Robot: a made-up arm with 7 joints.
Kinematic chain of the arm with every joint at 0, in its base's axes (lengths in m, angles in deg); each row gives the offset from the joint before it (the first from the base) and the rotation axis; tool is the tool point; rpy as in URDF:
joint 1: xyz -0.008 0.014 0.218 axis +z
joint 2: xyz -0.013 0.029 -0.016 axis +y
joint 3: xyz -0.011 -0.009 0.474 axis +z
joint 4: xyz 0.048 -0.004 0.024 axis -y
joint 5: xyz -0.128 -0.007 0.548 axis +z
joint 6: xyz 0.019 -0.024 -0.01 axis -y
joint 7: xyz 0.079 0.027 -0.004 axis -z
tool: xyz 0.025 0.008 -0.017 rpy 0 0 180
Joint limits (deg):
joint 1: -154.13..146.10
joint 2: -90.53..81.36
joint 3: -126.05..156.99
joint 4: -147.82..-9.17
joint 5: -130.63..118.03
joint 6: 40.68..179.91
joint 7: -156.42..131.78
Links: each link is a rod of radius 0.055 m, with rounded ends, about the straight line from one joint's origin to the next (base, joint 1, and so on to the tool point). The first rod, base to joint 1, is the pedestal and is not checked.
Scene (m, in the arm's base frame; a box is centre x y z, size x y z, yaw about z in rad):
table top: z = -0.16
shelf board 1: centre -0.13 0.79 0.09 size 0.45 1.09 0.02 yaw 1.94
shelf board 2: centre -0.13 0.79 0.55 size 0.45 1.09 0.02 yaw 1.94
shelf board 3: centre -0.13 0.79 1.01 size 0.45 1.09 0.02 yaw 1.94
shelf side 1: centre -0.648 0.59 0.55 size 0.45 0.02 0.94 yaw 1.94
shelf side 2: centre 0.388 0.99 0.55 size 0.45 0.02 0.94 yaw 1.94
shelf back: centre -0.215 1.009 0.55 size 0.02 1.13 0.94 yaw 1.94
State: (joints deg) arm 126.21 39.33 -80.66 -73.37 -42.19 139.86 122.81
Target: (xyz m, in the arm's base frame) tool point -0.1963 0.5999 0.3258
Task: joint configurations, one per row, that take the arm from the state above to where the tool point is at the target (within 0.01 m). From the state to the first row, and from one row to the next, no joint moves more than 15 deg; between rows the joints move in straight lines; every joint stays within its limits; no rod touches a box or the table.
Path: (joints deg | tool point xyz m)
1: 111.97 31.88 -86.79 -84.54 -32.07 132.96 125.05 | 0.4273 0.5802 0.8007
2: 97.73 24.43 -92.91 -95.71 -21.94 126.06 127.30 | 0.6086 0.2579 0.7588
3: 83.49 16.97 -99.04 -106.88 -11.82 119.15 129.54 | 0.6195 -0.0828 0.6704
4: 69.25 9.52 -105.16 -118.04 -1.70 112.25 131.78 | 0.4838 -0.3518 0.5464
5: 82.06 10.34 -94.35 -119.95 -8.89 117.54 131.04 | 0.5929 -0.1195 0.5165
6: 94.87 11.16 -83.53 -121.86 -16.08 122.83 130.29 | 0.5980 0.1383 0.4825
7: 107.67 11.97 -72.72 -123.76 -23.27 128.12 129.55 | 0.4966 0.3760 0.4453
8: 120.48 12.79 -61.90 -125.67 -30.46 133.42 128.80 | 0.3056 0.5509 0.4057
9: 133.29 13.61 -51.08 -127.57 -37.65 138.71 128.06 | 0.0594 0.6304 0.3653
10: 146.10 14.42 -40.27 -129.48 -44.84 144.00 127.31 | -0.1963 0.5999 0.3258

